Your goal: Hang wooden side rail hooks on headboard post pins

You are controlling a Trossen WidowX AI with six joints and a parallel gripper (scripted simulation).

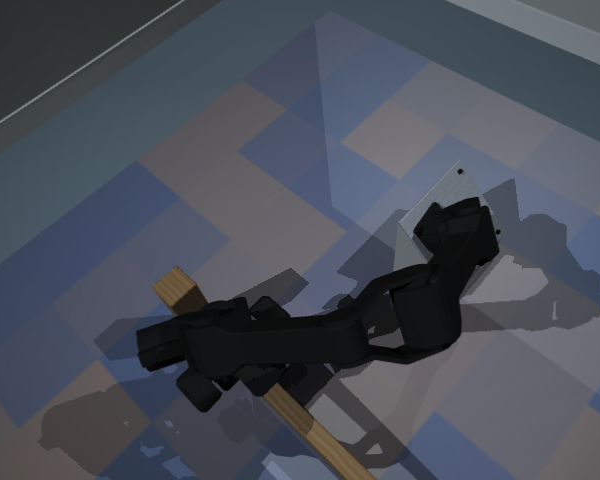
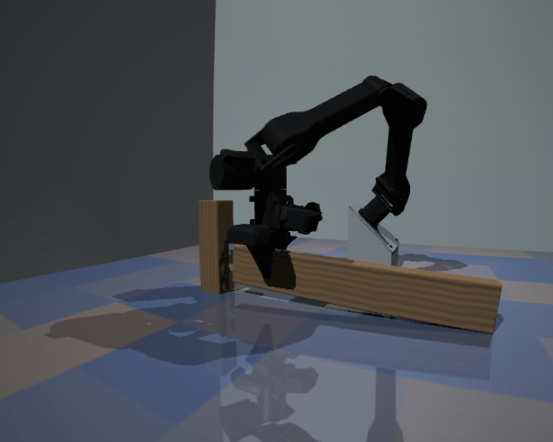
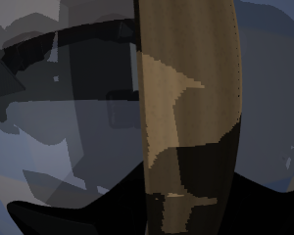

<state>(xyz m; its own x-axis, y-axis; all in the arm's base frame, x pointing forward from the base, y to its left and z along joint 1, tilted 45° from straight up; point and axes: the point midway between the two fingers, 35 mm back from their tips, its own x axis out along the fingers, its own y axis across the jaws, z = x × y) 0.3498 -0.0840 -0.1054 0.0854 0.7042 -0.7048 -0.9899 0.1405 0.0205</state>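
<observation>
Now: gripper tip 10 mm past the wooden headboard post, 120 mm to the left of it and 40 mm below it.
</observation>
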